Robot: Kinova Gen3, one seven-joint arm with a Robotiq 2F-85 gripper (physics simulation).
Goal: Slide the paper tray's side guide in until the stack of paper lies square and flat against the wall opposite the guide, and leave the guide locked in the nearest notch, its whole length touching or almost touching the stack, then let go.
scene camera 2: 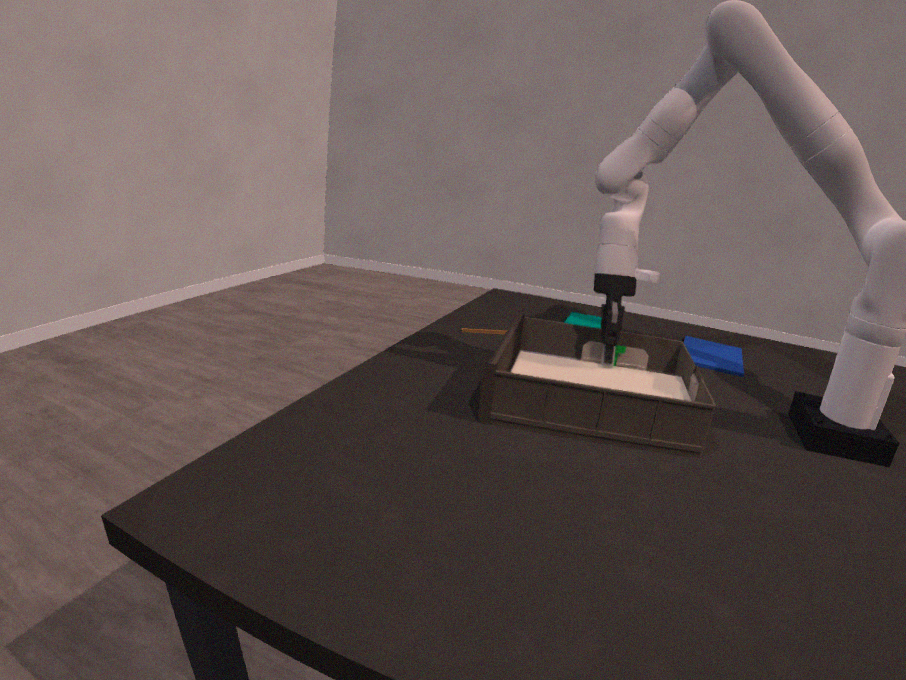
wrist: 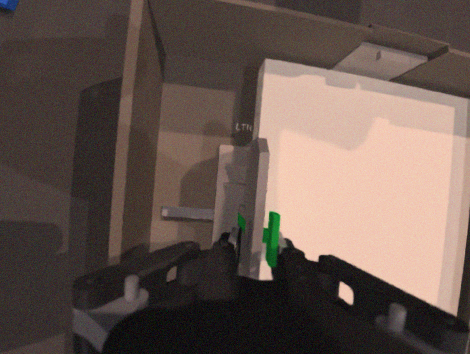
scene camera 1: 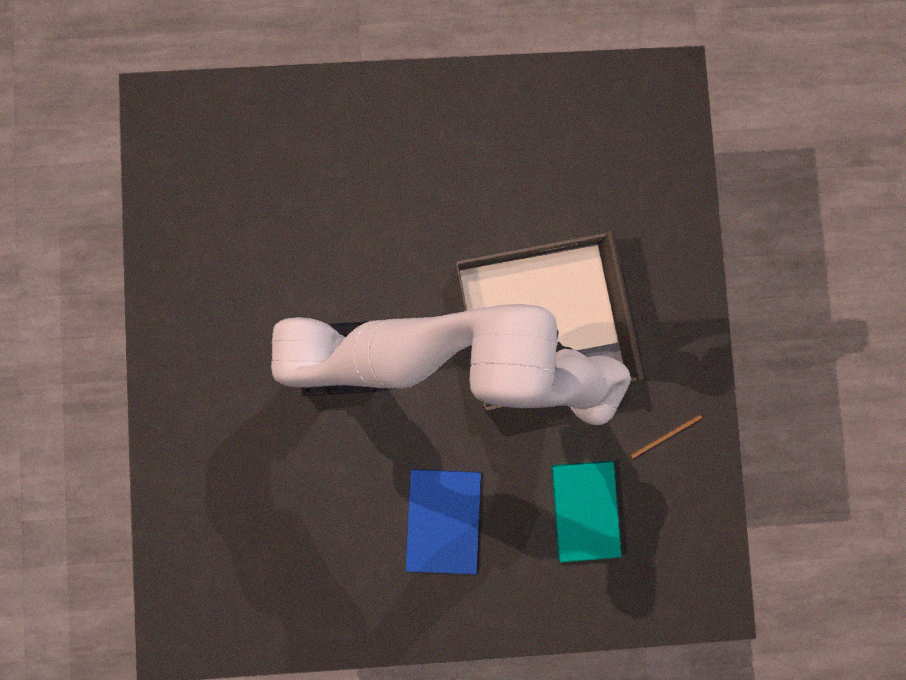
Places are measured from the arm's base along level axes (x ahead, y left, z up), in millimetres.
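Where they show: gripper, fingertip midpoint: (scene camera 2: 606, 365) (wrist: 255, 241); arm's base, link origin: (scene camera 2: 845, 416).
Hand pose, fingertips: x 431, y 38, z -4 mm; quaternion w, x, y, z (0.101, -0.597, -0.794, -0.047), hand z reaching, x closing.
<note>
Things, the pixels of their top centre, and the offset from my fingertips. "spot": a spot on its surface instead.
- brown paper tray, top centre: (wrist: 385, 305) (scene camera 2: 601, 346) (scene camera 1: 551, 319) dy +68, dx +0, dz +54 mm
- paper, top centre: (wrist: 370, 256) (scene camera 2: 601, 385) (scene camera 1: 538, 306) dy +99, dx -17, dz +0 mm
- grey side guide, top centre: (wrist: 275, 241) (scene camera 2: 617, 345) dy -3, dx -13, dz +40 mm
- grey rail, surface spot: (wrist: 187, 213) spot: dy -55, dx +3, dz -36 mm
- LTR mark, surface spot: (wrist: 243, 127) spot: dy -36, dx -83, dz -22 mm
- blue block, top centre: (scene camera 1: 443, 521) (scene camera 2: 712, 353) dy -366, dx -181, dz -34 mm
- teal block, top centre: (scene camera 1: 587, 511) (scene camera 2: 591, 325) dy -322, dx +117, dz -24 mm
- orange stick, top centre: (scene camera 2: 500, 330) (scene camera 1: 666, 436) dy -154, dx +281, dz -35 mm
The brown paper tray (scene camera 1: 623, 307) (scene camera 2: 570, 406) (wrist: 125, 125) holds a cream stack of paper (scene camera 1: 545, 285) (scene camera 2: 563, 368) (wrist: 360, 200). The grey side guide (scene camera 2: 635, 357) (wrist: 261, 200) stands upright along the stack's near long edge, seemingly touching it. My gripper (scene camera 2: 611, 358) (wrist: 255, 241) is shut on the guide at its green latch (scene camera 2: 619, 352) (wrist: 273, 240), one finger on each side of the guide's plate. The arm hides the gripper and guide in scene camera 1. The stack's far edge lies close to the opposite wall; I cannot tell whether it touches.
A grey rail (wrist: 187, 213) and an LTR mark (wrist: 243, 127) show on the tray floor behind the guide. A blue block (scene camera 1: 443, 521) (scene camera 2: 713, 355), a teal block (scene camera 1: 586, 512) (scene camera 2: 583, 320) and an orange stick (scene camera 1: 666, 436) (scene camera 2: 483, 331) lie outside the tray.
</note>
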